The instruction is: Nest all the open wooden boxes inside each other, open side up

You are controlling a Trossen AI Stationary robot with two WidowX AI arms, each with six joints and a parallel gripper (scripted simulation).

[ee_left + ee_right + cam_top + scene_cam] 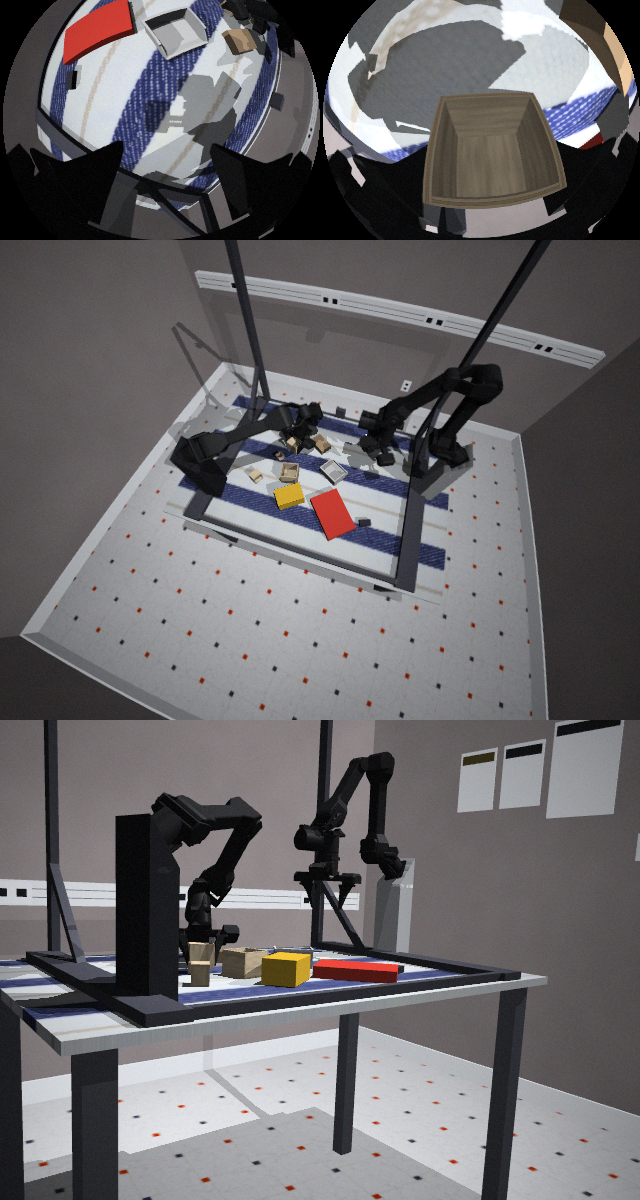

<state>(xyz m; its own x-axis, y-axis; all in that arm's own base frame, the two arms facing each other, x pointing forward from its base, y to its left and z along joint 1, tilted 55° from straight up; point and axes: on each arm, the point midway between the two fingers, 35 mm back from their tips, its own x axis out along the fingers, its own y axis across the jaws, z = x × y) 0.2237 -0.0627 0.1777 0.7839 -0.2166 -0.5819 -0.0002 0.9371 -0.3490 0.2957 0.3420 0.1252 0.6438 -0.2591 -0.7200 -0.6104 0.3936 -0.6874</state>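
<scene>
My right gripper is now 7 cm to the left of the tiny wooden box, 5 cm short of it and 3 cm above it. The rest, counted from my right hand: white box: 19 cm to the left, 14 cm ahead, 1 cm below; medium wooden box: 1 cm to the right, 1 cm below, 1 cm ahead; brown block: 13 cm to the left, 2 cm below, 2 cm behind.
</scene>
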